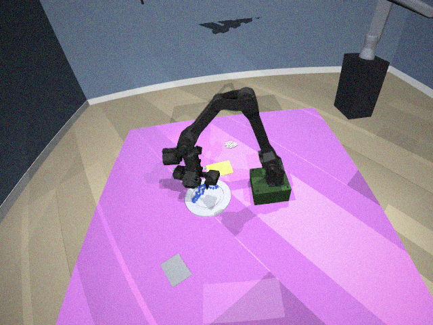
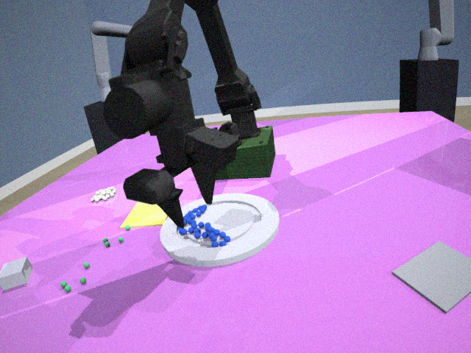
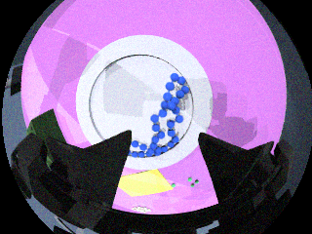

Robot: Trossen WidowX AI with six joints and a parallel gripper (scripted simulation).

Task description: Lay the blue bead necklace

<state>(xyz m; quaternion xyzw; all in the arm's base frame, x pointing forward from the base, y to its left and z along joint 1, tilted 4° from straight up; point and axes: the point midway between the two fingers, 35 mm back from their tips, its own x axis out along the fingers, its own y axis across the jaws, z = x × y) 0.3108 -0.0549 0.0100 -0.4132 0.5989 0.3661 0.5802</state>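
The round white bead board lies 30 mm behind my gripper tip, 30 mm to the left of it and 30 mm below it. From my gripper tip the other things lie so: yellow sheet 100 mm behind, 130 mm to the right, 40 mm below; then grey tile 110 mm ahead, 330 mm to the left, 40 mm below; then cube 120 mm ahead, 300 mm to the right, 30 mm below.
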